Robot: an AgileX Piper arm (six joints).
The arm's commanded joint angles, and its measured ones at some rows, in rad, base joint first. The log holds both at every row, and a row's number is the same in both.
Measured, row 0: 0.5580, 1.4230, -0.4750, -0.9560, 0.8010, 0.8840
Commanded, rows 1 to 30: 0.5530, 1.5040, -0.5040, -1.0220, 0.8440, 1.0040; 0.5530, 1.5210, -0.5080, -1.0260, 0.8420, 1.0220; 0.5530, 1.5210, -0.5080, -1.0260, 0.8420, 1.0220; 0.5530, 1.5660, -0.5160, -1.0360, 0.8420, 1.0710; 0.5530, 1.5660, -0.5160, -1.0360, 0.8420, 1.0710; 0.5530, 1.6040, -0.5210, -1.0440, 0.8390, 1.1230; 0.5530, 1.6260, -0.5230, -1.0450, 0.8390, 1.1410; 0.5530, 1.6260, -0.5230, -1.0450, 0.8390, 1.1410; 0.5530, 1.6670, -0.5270, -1.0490, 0.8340, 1.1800; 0.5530, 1.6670, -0.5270, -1.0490, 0.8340, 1.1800; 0.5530, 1.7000, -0.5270, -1.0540, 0.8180, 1.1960; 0.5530, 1.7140, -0.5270, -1.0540, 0.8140, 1.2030; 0.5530, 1.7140, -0.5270, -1.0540, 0.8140, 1.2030; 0.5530, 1.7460, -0.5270, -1.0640, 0.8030, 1.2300; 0.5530, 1.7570, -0.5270, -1.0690, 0.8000, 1.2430; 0.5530, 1.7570, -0.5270, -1.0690, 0.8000, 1.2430; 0.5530, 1.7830, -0.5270, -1.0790, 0.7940, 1.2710; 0.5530, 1.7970, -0.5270, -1.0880, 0.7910, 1.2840; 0.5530, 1.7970, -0.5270, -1.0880, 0.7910, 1.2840; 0.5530, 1.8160, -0.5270, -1.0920, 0.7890, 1.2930; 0.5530, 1.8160, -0.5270, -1.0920, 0.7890, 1.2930; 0.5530, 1.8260, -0.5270, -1.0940, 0.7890, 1.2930; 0.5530, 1.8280, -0.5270, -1.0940, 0.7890, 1.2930; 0.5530, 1.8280, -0.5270, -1.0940, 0.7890, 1.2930; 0.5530, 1.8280, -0.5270, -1.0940, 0.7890, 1.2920; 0.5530, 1.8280, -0.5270, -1.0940, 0.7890, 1.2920; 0.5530, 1.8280, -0.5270, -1.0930, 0.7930, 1.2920; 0.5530, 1.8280, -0.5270, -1.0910, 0.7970, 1.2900; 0.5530, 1.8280, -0.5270, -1.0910, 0.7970, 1.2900; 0.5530, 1.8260, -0.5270, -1.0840, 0.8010, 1.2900
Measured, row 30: 0.5580, 1.8260, -0.5240, -1.0780, 0.7680, 1.2890
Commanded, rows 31 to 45: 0.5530, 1.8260, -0.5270, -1.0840, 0.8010, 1.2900; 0.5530, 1.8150, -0.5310, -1.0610, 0.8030, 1.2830; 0.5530, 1.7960, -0.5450, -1.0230, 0.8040, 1.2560; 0.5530, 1.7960, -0.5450, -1.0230, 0.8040, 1.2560; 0.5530, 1.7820, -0.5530, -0.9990, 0.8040, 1.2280; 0.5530, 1.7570, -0.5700, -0.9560, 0.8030, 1.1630; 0.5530, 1.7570, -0.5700, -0.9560, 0.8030, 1.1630; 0.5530, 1.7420, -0.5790, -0.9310, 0.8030, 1.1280; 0.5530, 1.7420, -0.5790, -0.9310, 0.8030, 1.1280; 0.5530, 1.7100, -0.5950, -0.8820, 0.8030, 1.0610; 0.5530, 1.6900, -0.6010, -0.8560, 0.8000, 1.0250; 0.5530, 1.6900, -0.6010, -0.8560, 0.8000, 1.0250; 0.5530, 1.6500, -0.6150, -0.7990, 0.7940, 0.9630; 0.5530, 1.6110, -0.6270, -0.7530, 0.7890, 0.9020; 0.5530, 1.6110, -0.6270, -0.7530, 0.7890, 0.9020
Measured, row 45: 0.5580, 1.6650, -0.6110, -0.8190, 0.7900, 0.9990
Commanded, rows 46 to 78: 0.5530, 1.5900, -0.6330, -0.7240, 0.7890, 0.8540; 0.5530, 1.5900, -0.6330, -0.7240, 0.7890, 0.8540; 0.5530, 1.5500, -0.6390, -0.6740, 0.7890, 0.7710; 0.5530, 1.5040, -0.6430, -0.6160, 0.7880, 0.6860; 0.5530, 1.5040, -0.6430, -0.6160, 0.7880, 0.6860; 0.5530, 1.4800, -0.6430, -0.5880, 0.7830, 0.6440; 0.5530, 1.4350, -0.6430, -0.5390, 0.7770, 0.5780; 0.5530, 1.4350, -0.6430, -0.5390, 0.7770, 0.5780; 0.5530, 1.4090, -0.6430, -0.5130, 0.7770, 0.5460; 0.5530, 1.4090, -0.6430, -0.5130, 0.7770, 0.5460; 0.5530, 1.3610, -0.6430, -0.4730, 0.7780, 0.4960; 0.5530, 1.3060, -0.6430, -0.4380, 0.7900, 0.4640; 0.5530, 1.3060, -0.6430, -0.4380, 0.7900, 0.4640; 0.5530, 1.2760, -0.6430, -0.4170, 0.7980, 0.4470; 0.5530, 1.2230, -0.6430, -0.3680, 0.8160, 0.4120; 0.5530, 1.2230, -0.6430, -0.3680, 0.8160, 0.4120; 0.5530, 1.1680, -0.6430, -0.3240, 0.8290, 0.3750; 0.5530, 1.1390, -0.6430, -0.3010, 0.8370, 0.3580; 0.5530, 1.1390, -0.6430, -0.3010, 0.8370, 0.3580; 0.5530, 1.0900, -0.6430, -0.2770, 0.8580, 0.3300; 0.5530, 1.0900, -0.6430, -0.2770, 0.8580, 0.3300; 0.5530, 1.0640, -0.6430, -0.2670, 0.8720, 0.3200; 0.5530, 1.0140, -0.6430, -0.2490, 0.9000, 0.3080; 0.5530, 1.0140, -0.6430, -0.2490, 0.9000, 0.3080; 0.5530, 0.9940, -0.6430, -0.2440, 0.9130, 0.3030; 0.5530, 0.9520, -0.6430, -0.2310, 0.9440, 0.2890; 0.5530, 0.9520, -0.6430, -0.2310, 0.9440, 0.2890; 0.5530, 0.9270, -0.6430, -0.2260, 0.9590, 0.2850; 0.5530, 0.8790, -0.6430, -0.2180, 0.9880, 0.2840; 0.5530, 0.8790, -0.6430, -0.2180, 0.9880, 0.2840; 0.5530, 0.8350, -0.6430, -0.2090, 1.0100, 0.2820; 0.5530, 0.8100, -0.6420, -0.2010, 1.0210, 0.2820; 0.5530, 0.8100, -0.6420, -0.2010, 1.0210, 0.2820
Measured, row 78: 0.5580, 0.8700, -0.6390, -0.2190, 0.9810, 0.2950
